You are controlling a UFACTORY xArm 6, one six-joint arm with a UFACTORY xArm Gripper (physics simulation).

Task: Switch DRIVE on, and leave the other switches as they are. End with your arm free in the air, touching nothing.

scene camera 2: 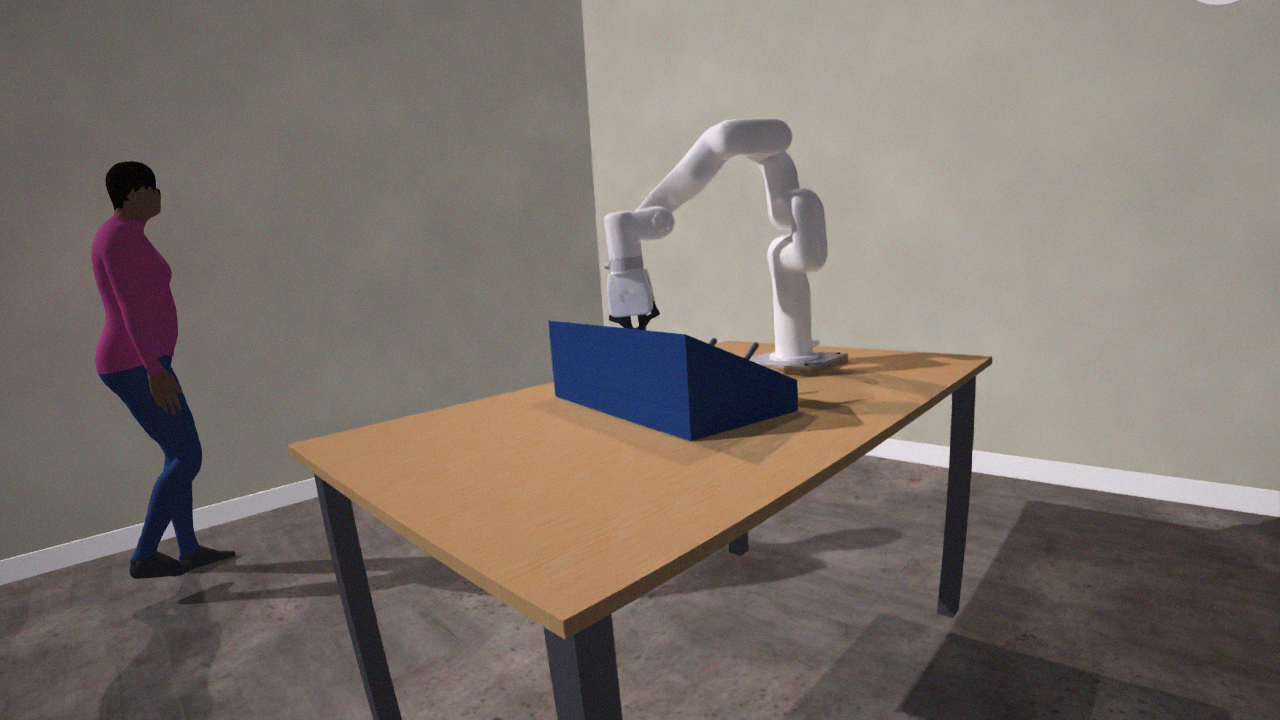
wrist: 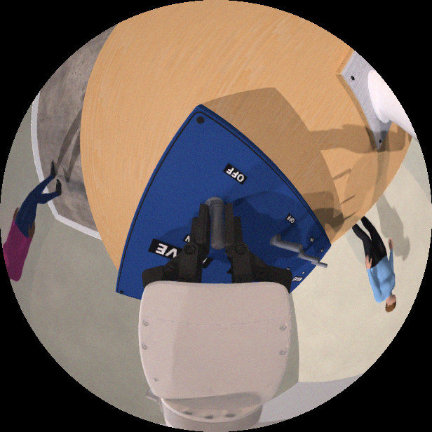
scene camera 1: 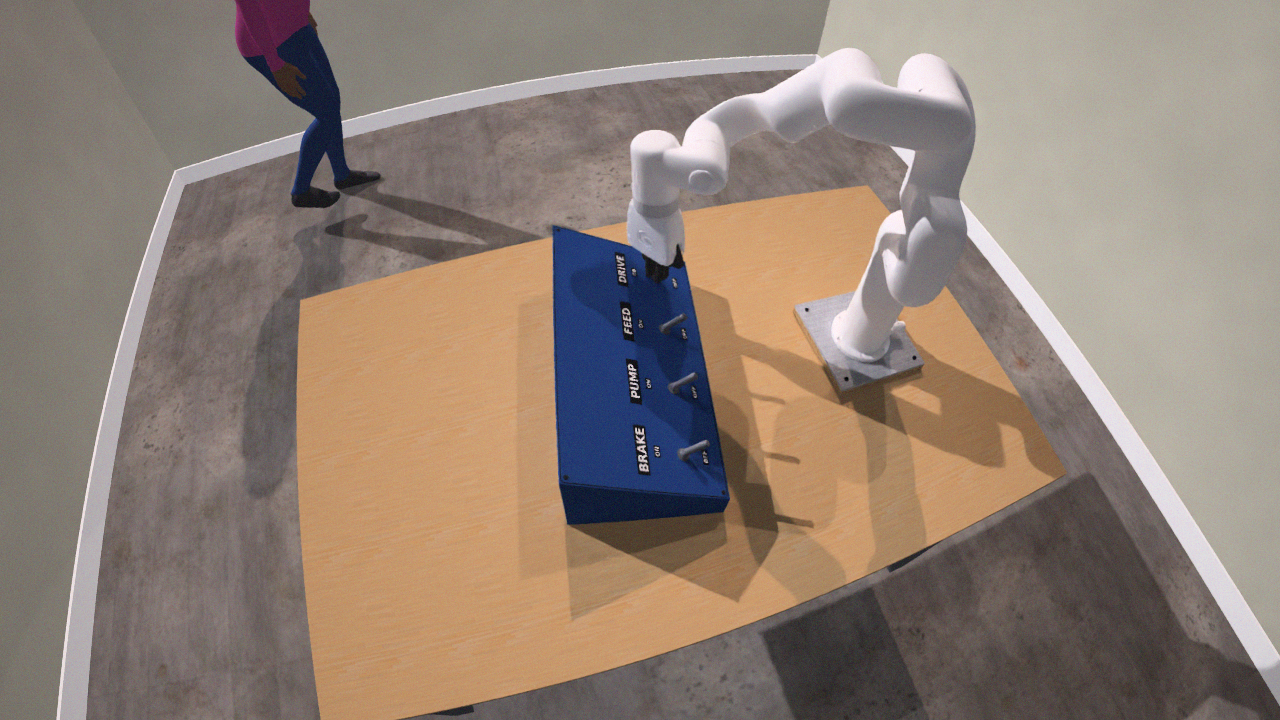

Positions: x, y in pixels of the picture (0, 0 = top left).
Scene:
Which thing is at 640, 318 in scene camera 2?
My gripper.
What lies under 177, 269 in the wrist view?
My gripper.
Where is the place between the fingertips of my gripper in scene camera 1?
657, 276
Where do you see a blue sloped switch panel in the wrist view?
208, 160

